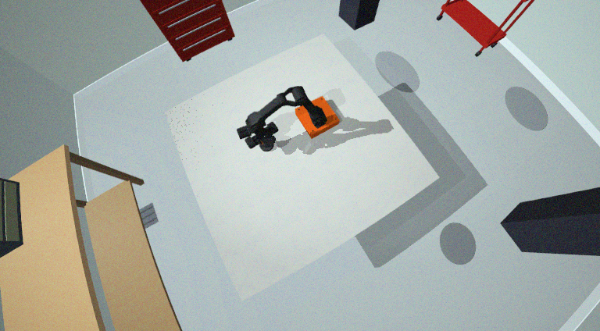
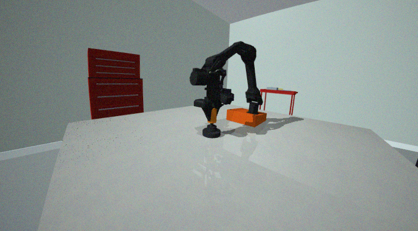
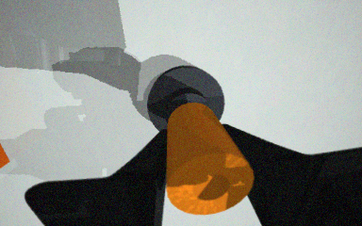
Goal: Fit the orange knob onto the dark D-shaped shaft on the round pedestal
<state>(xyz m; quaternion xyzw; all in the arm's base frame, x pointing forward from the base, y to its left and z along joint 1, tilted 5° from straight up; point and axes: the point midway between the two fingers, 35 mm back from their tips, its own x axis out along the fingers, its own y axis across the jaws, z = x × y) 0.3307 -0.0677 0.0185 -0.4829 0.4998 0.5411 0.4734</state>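
My gripper tip is now 2 cm below the orange knob. Round my gripper tip: pedestal (4 cm below).
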